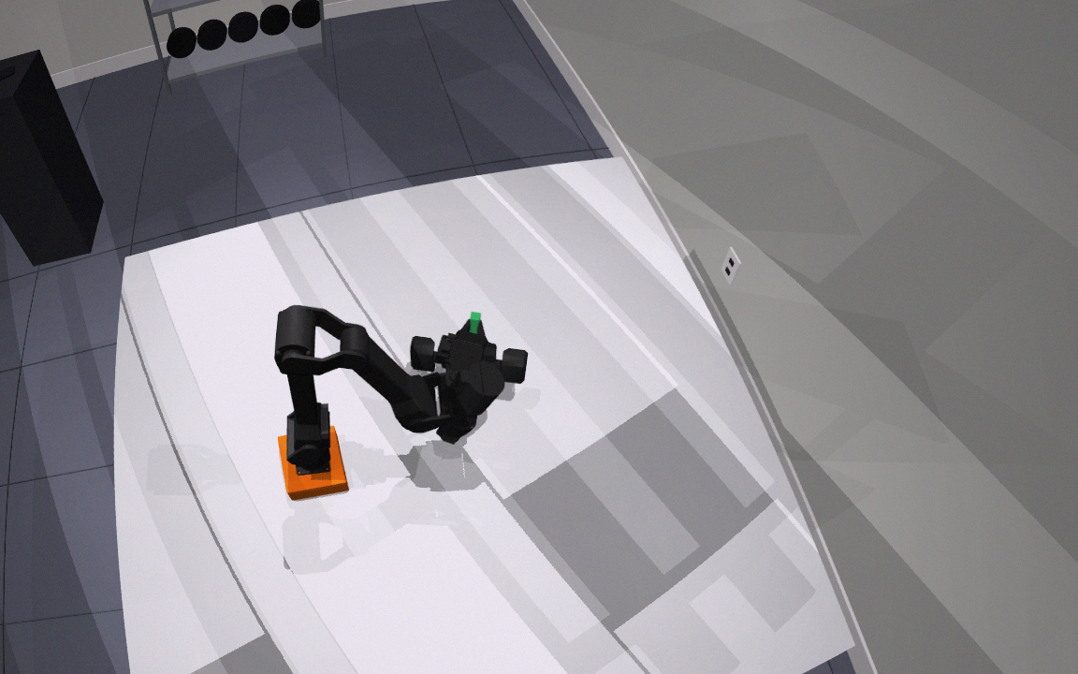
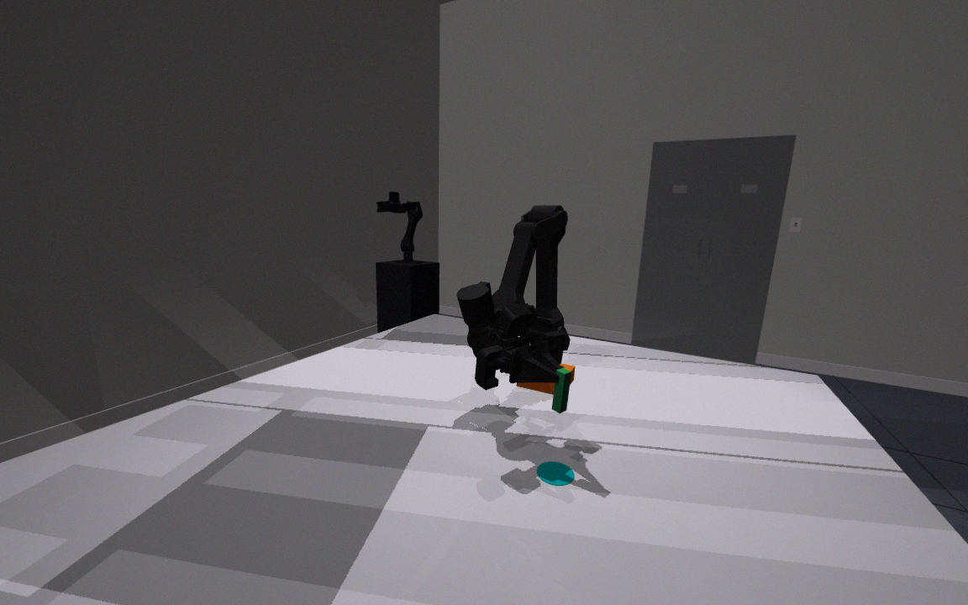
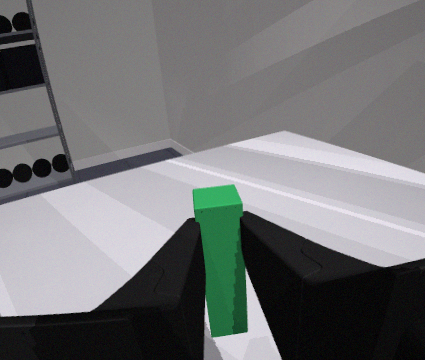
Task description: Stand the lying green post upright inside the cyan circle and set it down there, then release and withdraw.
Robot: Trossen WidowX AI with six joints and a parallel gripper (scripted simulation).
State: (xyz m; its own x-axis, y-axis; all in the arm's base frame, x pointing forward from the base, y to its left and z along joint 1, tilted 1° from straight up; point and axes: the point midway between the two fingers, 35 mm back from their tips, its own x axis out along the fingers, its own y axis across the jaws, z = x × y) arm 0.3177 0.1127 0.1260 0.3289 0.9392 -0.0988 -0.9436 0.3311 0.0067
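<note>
Now: gripper tip 160 mm above the cyan circle. Also, from my gripper tip: green post: 20 mm below.
</note>
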